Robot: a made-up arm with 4 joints.
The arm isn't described. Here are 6 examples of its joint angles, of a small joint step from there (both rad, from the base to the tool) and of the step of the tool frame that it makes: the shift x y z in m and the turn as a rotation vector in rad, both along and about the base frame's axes.
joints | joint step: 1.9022 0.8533 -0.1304 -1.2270 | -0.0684 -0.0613 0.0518 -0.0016
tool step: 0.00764 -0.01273 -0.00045 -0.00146 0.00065 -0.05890
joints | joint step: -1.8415 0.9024 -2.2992 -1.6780 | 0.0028 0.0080 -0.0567 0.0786
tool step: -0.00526 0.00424 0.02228 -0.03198 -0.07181 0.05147
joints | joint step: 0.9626 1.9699 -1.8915 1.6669 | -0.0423 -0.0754 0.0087 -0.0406
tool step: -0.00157 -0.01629 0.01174 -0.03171 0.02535 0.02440
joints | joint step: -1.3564 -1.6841 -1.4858 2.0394 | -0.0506 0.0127 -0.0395 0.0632
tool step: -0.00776 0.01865 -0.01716 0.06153 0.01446 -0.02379
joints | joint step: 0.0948 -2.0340 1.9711 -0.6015 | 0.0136 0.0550 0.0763 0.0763
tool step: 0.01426 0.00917 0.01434 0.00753 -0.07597 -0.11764
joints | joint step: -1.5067 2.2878 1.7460 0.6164 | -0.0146 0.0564 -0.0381 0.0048
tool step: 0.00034 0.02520 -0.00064 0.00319 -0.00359 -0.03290
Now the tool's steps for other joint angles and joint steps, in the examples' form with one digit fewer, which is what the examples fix.
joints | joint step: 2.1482 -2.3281 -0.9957 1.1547 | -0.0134 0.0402 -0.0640 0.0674
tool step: -0.0172 0.0004 -0.0169 -0.0486 -0.0467 0.0104
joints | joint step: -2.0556 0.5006 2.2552 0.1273 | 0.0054 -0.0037 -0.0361 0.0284
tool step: 0.0089 -0.0201 0.0000 0.0283 -0.0022 0.0452
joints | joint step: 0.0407 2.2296 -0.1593 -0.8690 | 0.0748 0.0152 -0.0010 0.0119
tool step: 0.0370 0.0048 0.0029 -0.0108 0.0049 0.0606
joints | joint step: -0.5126 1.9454 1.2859 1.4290 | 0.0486 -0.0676 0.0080 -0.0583
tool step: 0.0663 0.0201 0.0161 -0.0304 -0.0498 0.1082
